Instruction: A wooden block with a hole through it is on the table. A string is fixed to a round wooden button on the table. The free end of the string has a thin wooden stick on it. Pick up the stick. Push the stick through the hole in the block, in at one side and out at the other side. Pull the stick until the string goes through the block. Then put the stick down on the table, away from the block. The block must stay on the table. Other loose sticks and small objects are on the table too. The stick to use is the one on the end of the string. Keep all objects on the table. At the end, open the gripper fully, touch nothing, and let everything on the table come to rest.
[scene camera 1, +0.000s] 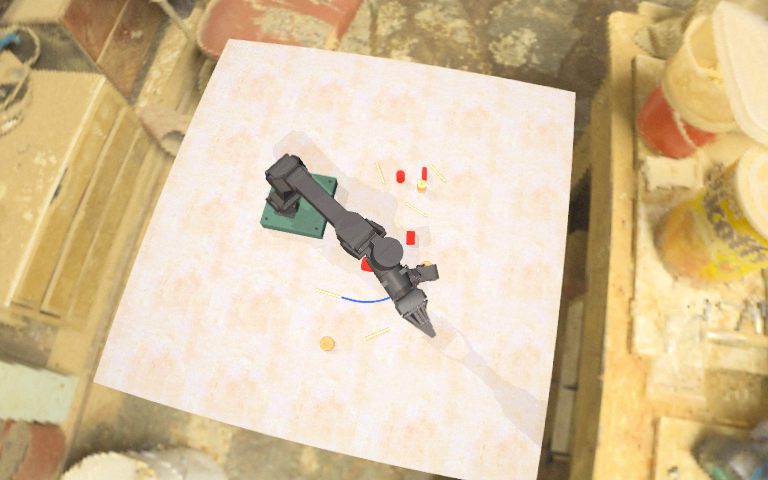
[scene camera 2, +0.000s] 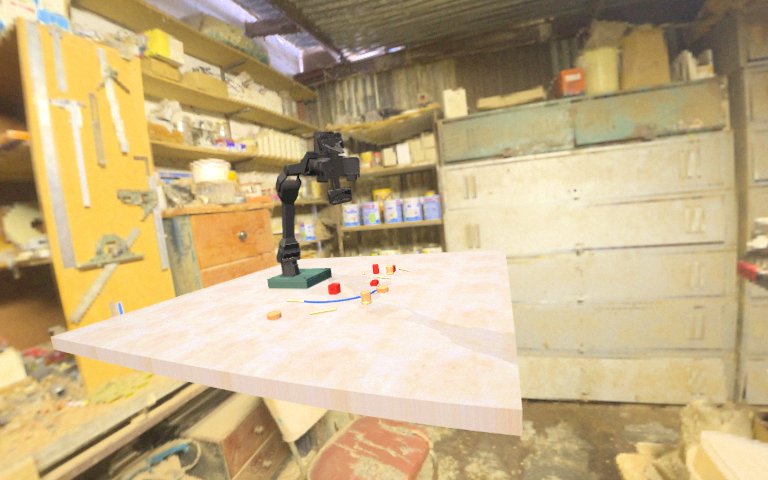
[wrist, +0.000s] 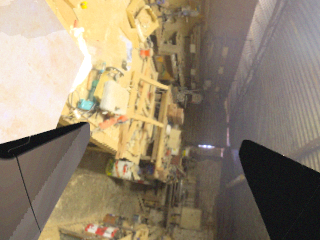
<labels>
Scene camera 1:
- gripper: 432, 334
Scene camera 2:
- gripper: 345, 171
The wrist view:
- gripper: 167, 138
</labels>
